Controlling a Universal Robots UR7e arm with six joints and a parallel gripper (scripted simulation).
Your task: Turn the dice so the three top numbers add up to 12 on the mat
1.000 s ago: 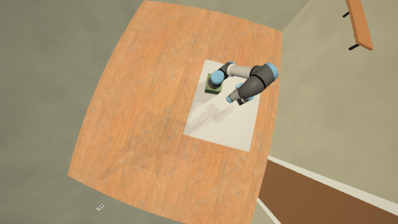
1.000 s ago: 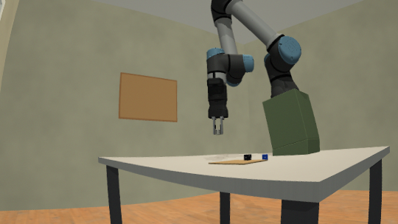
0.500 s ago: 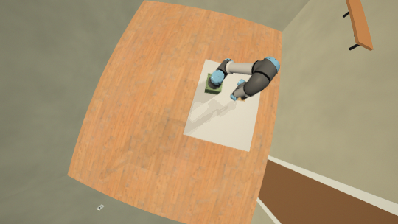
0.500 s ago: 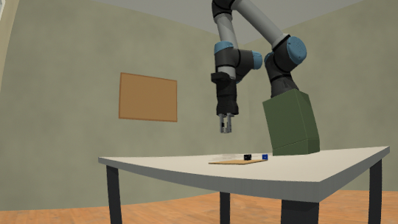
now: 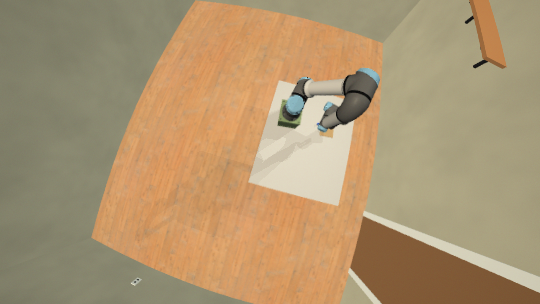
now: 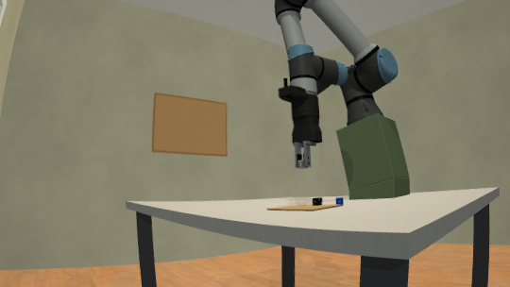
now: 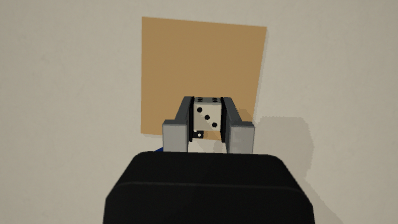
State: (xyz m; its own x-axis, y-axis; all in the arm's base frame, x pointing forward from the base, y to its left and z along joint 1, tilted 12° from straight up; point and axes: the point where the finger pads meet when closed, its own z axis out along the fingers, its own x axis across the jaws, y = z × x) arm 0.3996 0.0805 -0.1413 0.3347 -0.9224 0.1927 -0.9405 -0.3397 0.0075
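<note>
My hand is 1 cm to the right of the tan mat and 12 cm above it. The rest, counted from my hand: blue die: 11 cm behind, 2 cm to the left, 11 cm below; black die: 5 cm behind, 11 cm below; white die: 1 cm below.
</note>
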